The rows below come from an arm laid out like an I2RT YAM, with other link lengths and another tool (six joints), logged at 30 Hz.
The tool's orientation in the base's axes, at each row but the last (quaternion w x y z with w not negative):
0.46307 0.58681 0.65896 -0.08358
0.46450 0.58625 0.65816 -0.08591
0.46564 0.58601 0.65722 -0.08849
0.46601 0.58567 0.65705 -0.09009
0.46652 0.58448 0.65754 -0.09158
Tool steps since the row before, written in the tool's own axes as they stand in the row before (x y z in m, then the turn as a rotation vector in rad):
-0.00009 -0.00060 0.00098 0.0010 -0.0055 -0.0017
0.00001 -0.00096 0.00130 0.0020 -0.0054 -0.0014
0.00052 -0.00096 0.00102 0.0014 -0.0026 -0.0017
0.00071 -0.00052 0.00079 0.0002 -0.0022 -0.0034
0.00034 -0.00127 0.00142 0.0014 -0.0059 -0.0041
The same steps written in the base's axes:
-0.00002 -0.00088 -0.00074 -0.0054 0.0002 -0.0021
-0.00015 -0.00113 -0.00114 -0.0051 0.0007 -0.0030
-0.00024 -0.00060 -0.00135 -0.0029 0.0013 -0.0012
0.00004 -0.00019 -0.00117 -0.0036 0.0017 0.0008
-0.00033 -0.00109 -0.00156 -0.0069 0.0019 -0.0013

